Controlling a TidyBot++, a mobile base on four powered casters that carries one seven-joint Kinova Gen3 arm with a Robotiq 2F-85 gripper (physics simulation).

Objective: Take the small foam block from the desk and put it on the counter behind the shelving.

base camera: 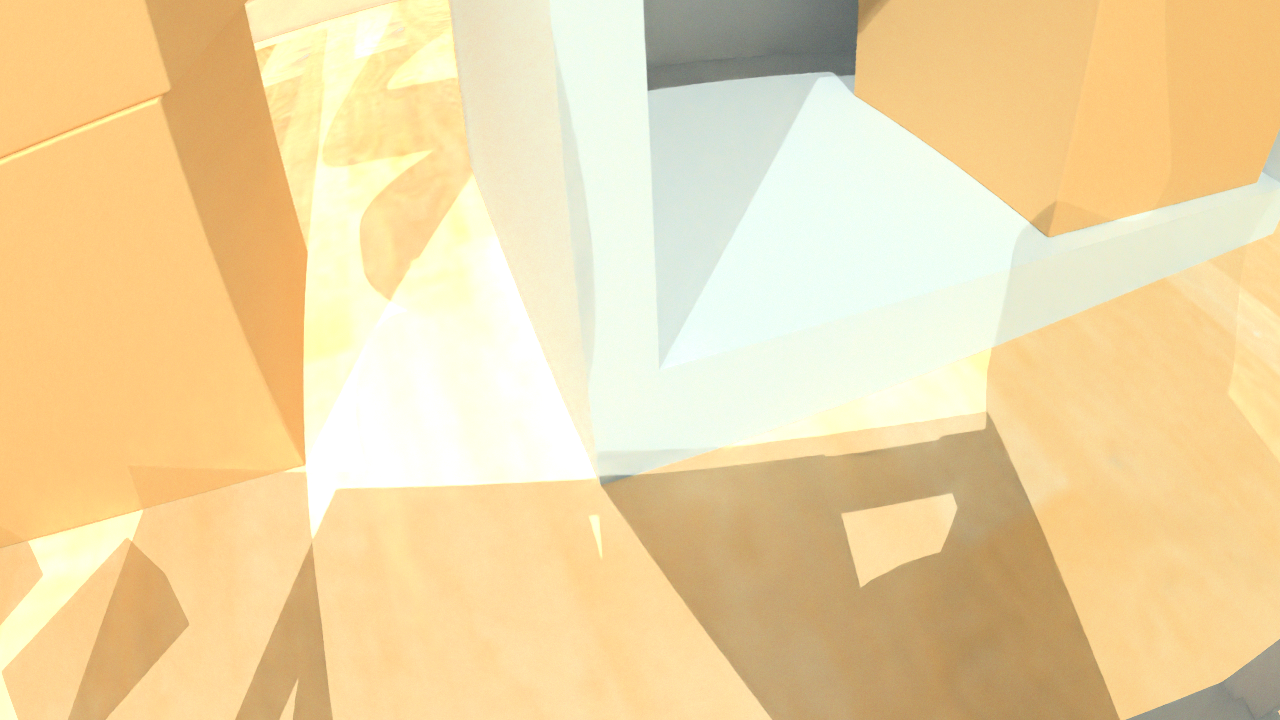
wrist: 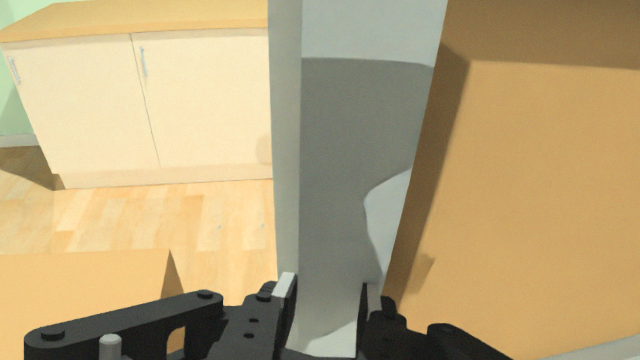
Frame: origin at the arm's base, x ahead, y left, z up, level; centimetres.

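Where they show: gripper, between the fingertips: [wrist: 328, 299].
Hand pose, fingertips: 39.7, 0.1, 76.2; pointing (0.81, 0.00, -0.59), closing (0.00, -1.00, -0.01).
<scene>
After its pixels a point has its place, as x, y, z.
My gripper [wrist: 328, 299] @[39.7, 0.1, 76.2] is in the wrist view at the bottom. Its black fingers stand a moderate gap apart, and no foam block shows between them. The foam block does not show in either view. The shelving is a pale grey-white unit [base camera: 613, 268] @[39.7, -0.3, -25.1] [wrist: 350, 110] @[39.6, 0.0, 85.6]; in the wrist view its upright panel rises beyond the fingers and shows through their gap. The counter [wrist: 150, 15] @[186.8, 95.1, 51.3], a wood-coloured top over cream cupboard doors, is at the upper left of the wrist view, with its right part hidden by the panel.
A large cardboard-coloured box [base camera: 134, 295] @[40.3, 27.4, -23.0] [wrist: 75, 285] @[58.5, 41.6, 41.4] stands left of the shelving, with a narrow strip of floor [base camera: 429, 394] @[48.1, 12.9, -39.7] [wrist: 220, 220] @[157.7, 61.3, -39.7] between them. Another box [base camera: 975, 107] [wrist: 530, 175] rests in the shelving, close to the right of the gripper.
</scene>
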